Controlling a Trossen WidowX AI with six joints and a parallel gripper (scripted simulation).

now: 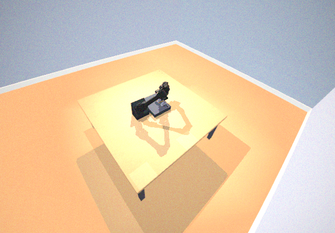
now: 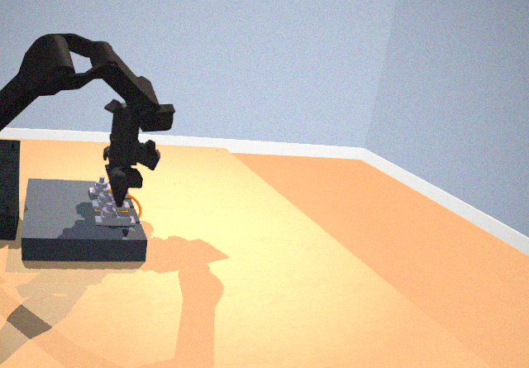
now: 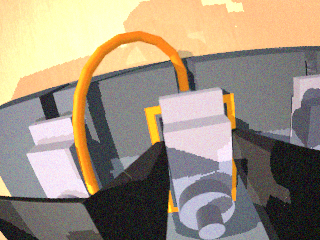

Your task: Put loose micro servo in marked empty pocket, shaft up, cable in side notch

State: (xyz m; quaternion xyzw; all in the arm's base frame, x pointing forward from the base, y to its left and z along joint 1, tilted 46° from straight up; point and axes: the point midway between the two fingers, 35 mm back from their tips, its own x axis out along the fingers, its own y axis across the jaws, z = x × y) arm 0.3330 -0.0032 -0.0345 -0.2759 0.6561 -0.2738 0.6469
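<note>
The dark deck lies 12 cm behind my gripper tip and 3 cm below it.
</note>
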